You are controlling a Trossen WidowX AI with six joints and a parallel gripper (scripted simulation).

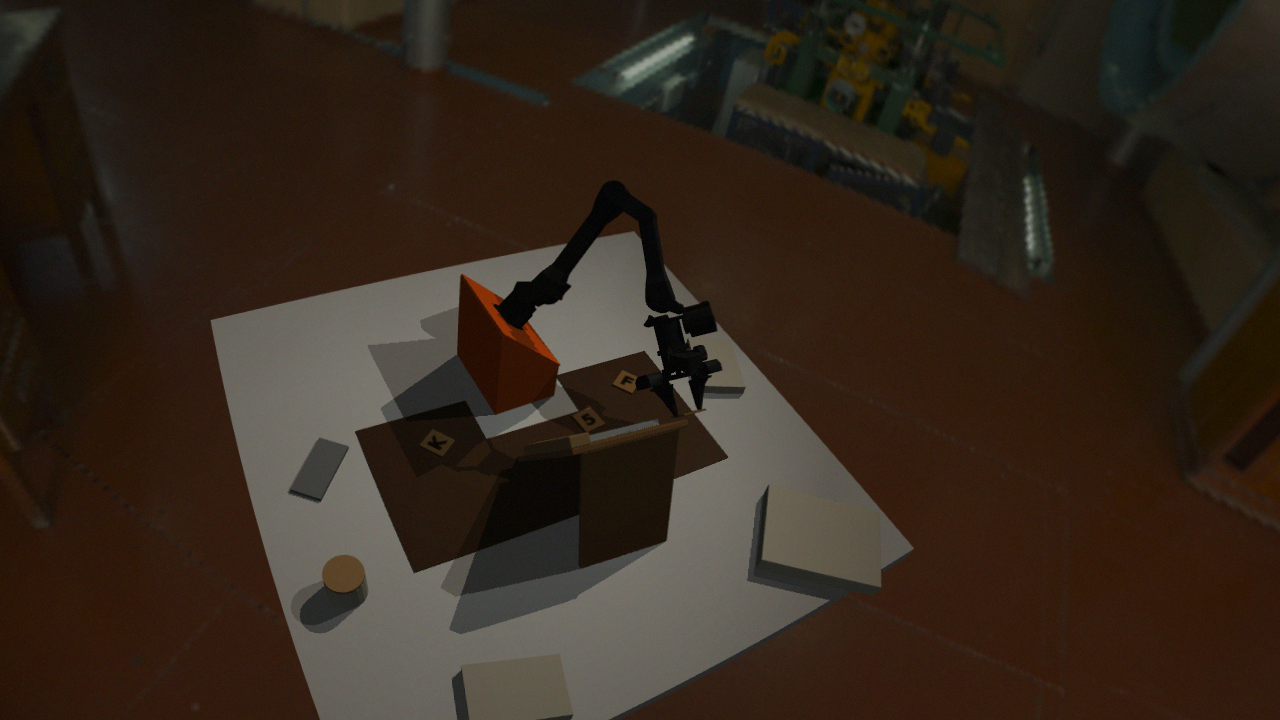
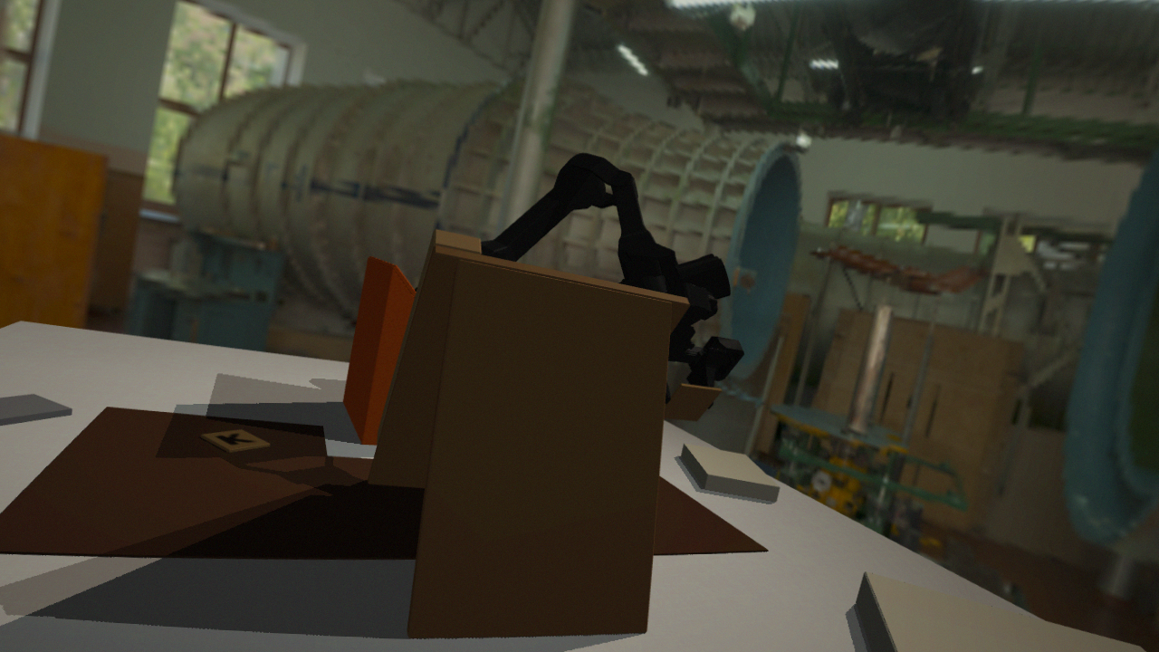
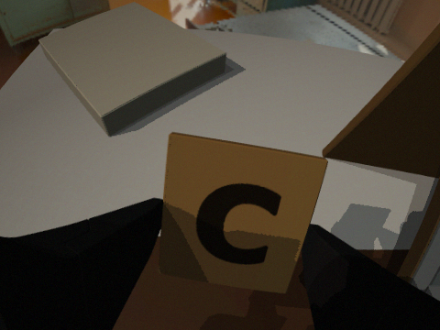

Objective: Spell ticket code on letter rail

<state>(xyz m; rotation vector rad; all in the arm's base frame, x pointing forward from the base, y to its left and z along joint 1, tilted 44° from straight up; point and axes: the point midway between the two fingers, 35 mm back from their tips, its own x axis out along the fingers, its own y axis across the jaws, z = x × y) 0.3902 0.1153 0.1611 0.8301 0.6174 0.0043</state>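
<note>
Now: the white ticket 100 mm behind my gripper tip, 210 mm to the right of it and 70 mm below it. Also, from my gripper tip: c tile: right at my gripper tip; k tile: 310 mm behind, 430 mm to the right, 160 mm below; dark brown mat: 220 mm behind, 220 mm to the right, 160 mm below.
</note>
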